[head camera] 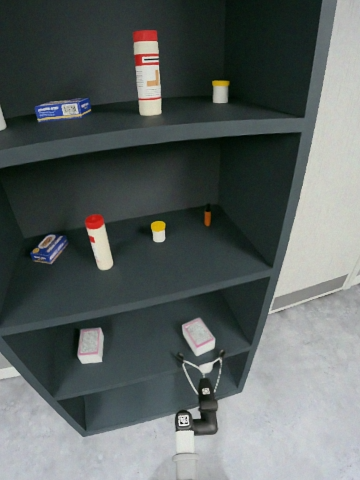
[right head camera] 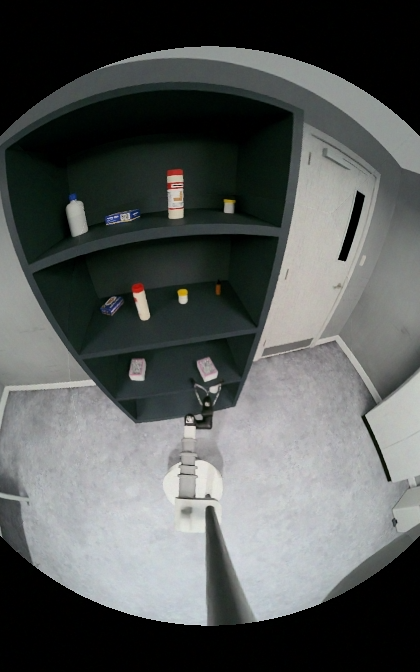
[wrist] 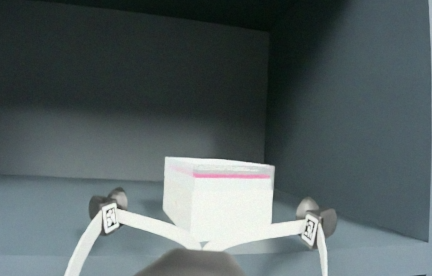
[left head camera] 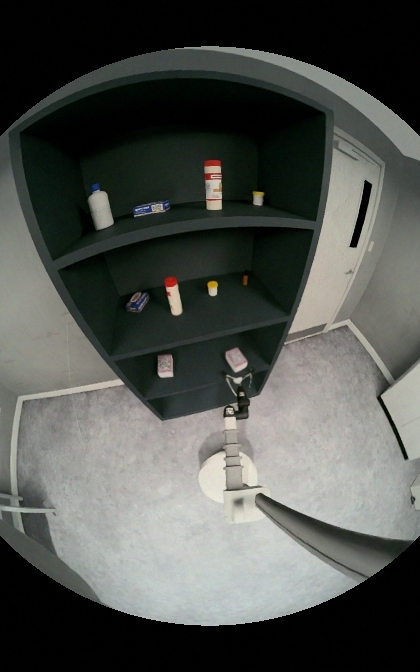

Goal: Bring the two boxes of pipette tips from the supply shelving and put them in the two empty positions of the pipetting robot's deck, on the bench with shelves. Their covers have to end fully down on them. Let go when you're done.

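Places are measured from the robot's base along level axes (x back, y right, z up), in centimetres.
Pixels of known places: end effector, tool point: (head camera: pixel 201 353) (wrist: pixel 211 212).
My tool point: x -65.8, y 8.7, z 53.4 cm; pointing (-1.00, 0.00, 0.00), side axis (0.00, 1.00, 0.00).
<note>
Ahead of a thing's pixels: the offset from my tool point to its top centre.
The right tip box (head camera: pixel 198 336) (left head camera: pixel 236 360) (right head camera: pixel 207 369) (wrist: pixel 230 200), white with a pink line under its clear cover, stands turned at an angle on the third shelf from the top. The left tip box @[dx -5.4, dy -46.8, dz +4.2 cm] (head camera: pixel 91 345) (left head camera: pixel 165 366) (right head camera: pixel 137 369) stands on the same shelf, farther left. My gripper (head camera: pixel 201 355) (left head camera: pixel 239 374) (right head camera: pixel 207 384) (wrist: pixel 212 215) is open and empty, at the shelf's front edge right before the right box. In the wrist view the box shows between and beyond the two fingertips. The pipetting robot's deck does not show in these views.
The dark shelving's right side panel (head camera: pixel 287 200) (wrist: pixel 360 125) stands close right of the gripper. The shelf above (head camera: pixel 135 295) overhangs the boxes and holds a red-capped bottle @[dx -9.4, dy -31.8, dz +60.6 cm] (head camera: pixel 100 243) and a yellow-lidded jar @[dx -22.5, dy -14.1, dz +48.8 cm] (head camera: pixel 158 232). A door (left head camera: pixel 332 240) (right head camera: pixel 320 250) is to the right.
</note>
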